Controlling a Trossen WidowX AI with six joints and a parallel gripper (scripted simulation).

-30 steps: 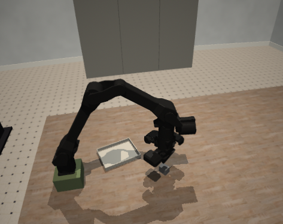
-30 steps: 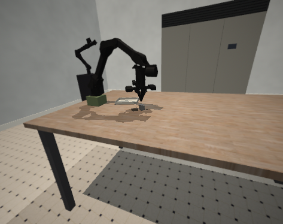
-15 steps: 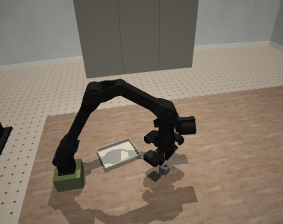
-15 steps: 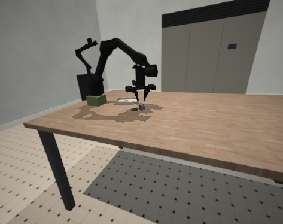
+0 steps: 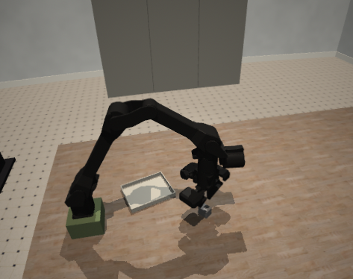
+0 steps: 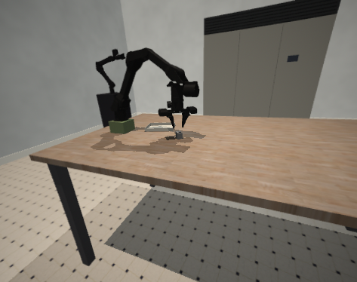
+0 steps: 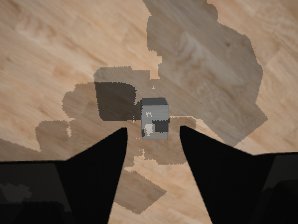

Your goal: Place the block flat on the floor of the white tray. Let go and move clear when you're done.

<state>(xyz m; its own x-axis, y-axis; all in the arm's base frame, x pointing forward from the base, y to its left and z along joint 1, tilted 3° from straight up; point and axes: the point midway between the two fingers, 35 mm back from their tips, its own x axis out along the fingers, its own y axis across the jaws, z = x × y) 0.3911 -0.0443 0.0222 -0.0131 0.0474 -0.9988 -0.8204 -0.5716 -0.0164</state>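
My hand is 7 cm above the grey block. From my hand the other things lie so: white tray (18 cm behind, 14 cm to the left, 8 cm below).
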